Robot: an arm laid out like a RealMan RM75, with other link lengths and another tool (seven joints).
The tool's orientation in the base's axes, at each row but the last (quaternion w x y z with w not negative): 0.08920, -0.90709, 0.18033, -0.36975; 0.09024, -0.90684, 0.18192, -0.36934; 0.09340, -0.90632, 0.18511, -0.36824; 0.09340, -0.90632, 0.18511, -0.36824; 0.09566, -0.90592, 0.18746, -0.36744; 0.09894, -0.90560, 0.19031, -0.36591; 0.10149, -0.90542, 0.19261, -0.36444
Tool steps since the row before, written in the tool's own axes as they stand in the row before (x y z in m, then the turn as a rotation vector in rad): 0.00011, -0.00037, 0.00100, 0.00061, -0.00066, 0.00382; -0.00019, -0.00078, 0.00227, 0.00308, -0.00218, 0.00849; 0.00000, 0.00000, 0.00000, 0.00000, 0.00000, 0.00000; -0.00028, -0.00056, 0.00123, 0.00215, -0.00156, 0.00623; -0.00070, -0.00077, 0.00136, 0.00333, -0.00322, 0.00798; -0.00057, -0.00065, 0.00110, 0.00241, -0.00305, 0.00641; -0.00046, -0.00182, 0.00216, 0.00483, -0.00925, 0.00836
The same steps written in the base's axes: 0.00087, 0.00033, -0.00053, 0.00326, 0.00048, -0.00213; 0.00167, 0.00086, -0.00150, 0.00858, 0.00103, -0.00342; 0.00000, 0.00000, 0.00000, 0.00000, 0.00000, 0.00000; 0.00083, 0.00067, -0.00088, 0.00621, 0.00076, -0.00259; 0.00070, 0.00104, -0.00117, 0.00866, 0.00185, -0.00258; 0.00057, 0.00087, -0.00093, 0.00691, 0.00202, -0.00209; 0.00171, 0.00194, -0.00124, 0.01157, 0.00669, 0.00003
